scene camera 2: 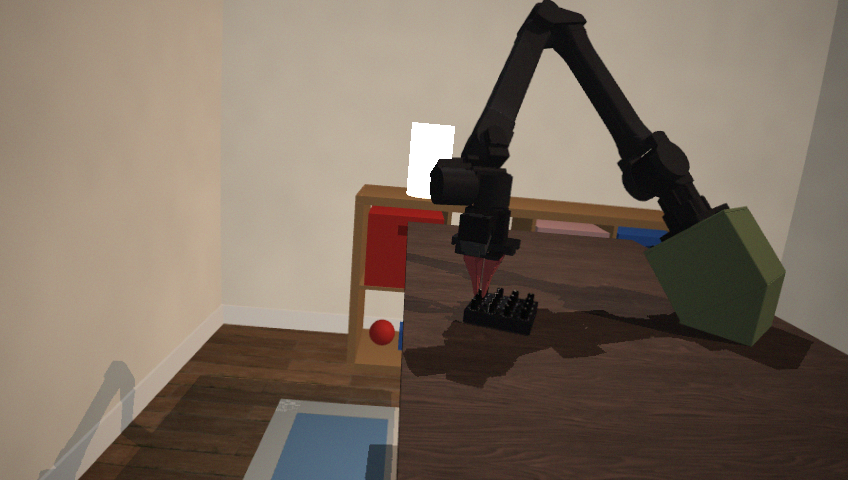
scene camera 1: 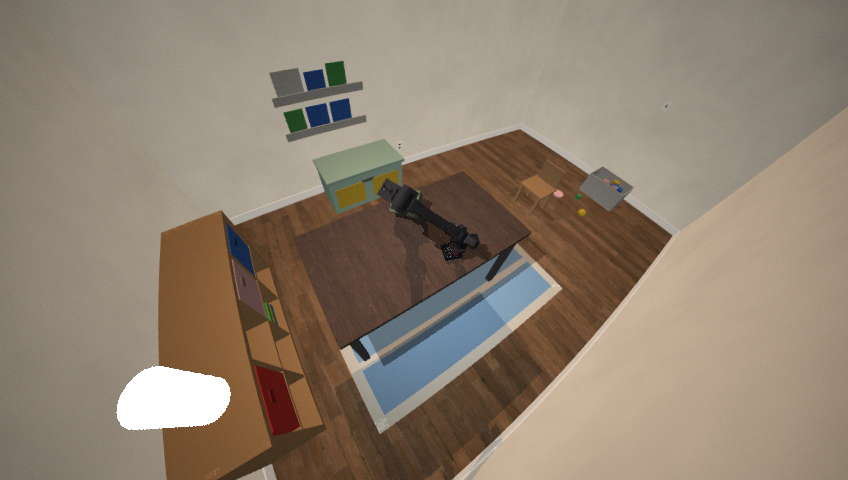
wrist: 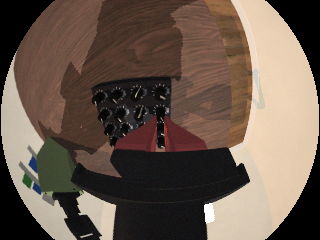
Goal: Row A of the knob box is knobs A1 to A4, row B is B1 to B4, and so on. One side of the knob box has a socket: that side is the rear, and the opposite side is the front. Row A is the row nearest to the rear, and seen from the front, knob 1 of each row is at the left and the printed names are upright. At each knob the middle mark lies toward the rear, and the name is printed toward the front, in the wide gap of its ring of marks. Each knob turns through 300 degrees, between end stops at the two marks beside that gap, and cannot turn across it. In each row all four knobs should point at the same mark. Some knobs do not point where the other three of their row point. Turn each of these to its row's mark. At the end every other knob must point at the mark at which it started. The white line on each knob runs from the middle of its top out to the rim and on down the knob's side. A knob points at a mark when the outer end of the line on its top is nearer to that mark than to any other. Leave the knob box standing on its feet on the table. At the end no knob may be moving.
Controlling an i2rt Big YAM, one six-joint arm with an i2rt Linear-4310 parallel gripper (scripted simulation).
Labels:
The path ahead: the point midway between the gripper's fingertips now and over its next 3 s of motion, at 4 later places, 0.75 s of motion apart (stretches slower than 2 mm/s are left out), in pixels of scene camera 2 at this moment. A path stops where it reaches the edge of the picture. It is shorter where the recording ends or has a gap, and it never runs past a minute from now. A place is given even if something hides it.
My gripper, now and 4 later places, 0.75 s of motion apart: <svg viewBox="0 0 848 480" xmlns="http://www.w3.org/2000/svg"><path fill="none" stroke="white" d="M479 296L481 287L484 277L484 267L481 273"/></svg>

